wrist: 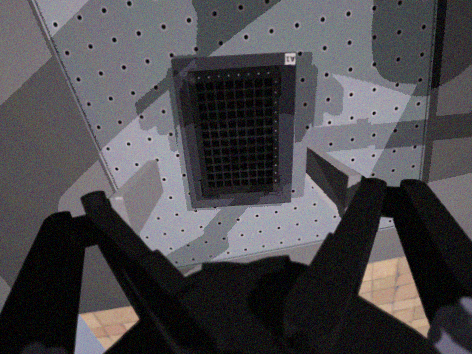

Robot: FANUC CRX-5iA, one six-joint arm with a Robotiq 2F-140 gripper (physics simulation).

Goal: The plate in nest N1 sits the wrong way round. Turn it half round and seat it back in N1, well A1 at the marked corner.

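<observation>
The black plate (pixel 237 132) with a grid of square wells lies in the dark rectangular nest (pixel 287 125) in the middle of the wrist view. Small pale dots run along its top and right edges. A white label (pixel 290 59) reading A1, upside down in this view, is at the nest's upper right corner. Which plate corner holds well A1 is too small to tell. My gripper (pixel 233 169) is open and empty, its two flat fingers standing wide apart, one to the left and one to the right of the nest's lower half in the view.
The nest is on a grey board (pixel 107 72) with rows of small holes, patched with shadows. The board's edges show at left, right and below. A tan tiled floor (pixel 390 280) shows beyond the near edge.
</observation>
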